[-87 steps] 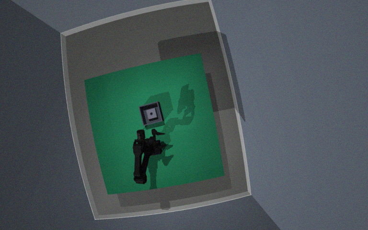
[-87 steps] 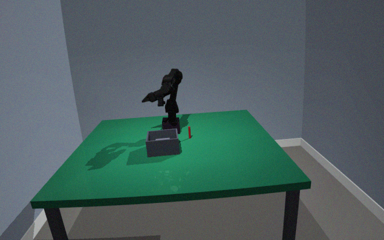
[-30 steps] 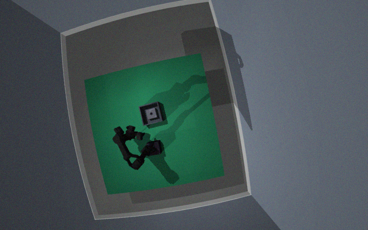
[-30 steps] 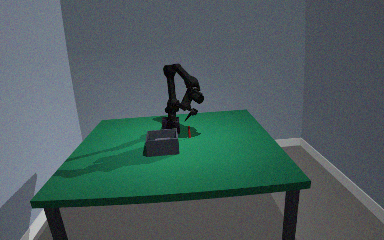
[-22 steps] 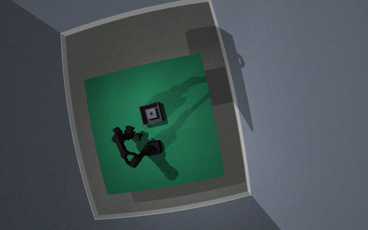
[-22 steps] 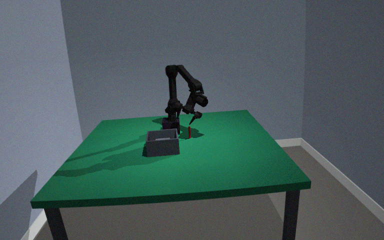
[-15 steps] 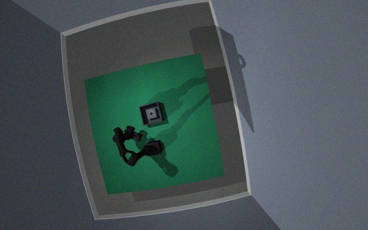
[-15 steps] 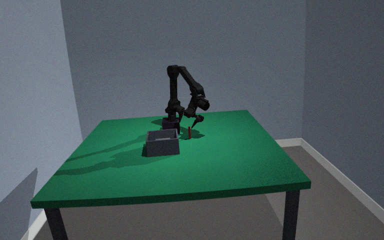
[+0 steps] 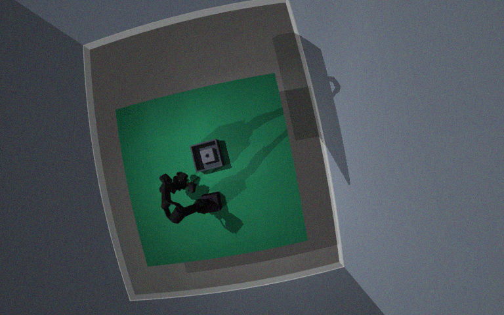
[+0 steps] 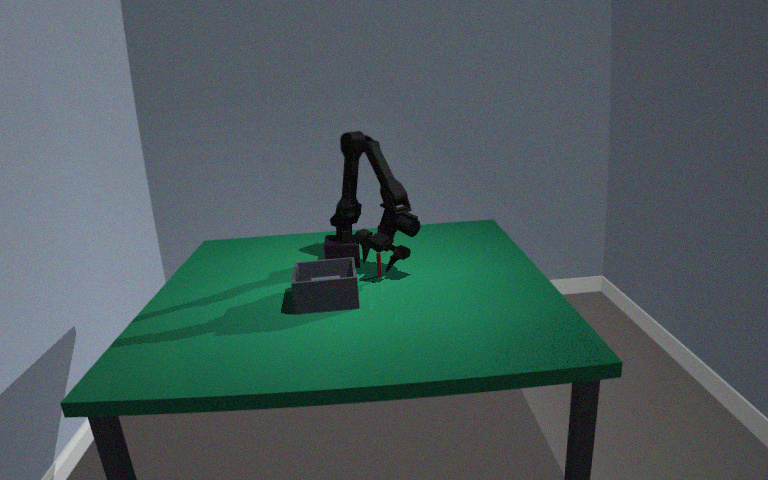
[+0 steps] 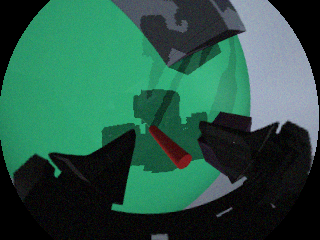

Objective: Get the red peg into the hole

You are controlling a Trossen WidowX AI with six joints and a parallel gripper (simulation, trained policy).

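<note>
Right now the red peg is 10 mm to the left of my gripper tip. Round my gripper tip: dark grey box 140 mm ahead, 180 mm to the right, 10 mm below; then light grey plate 140 mm ahead, 180 mm to the right, 10 mm above.
</note>
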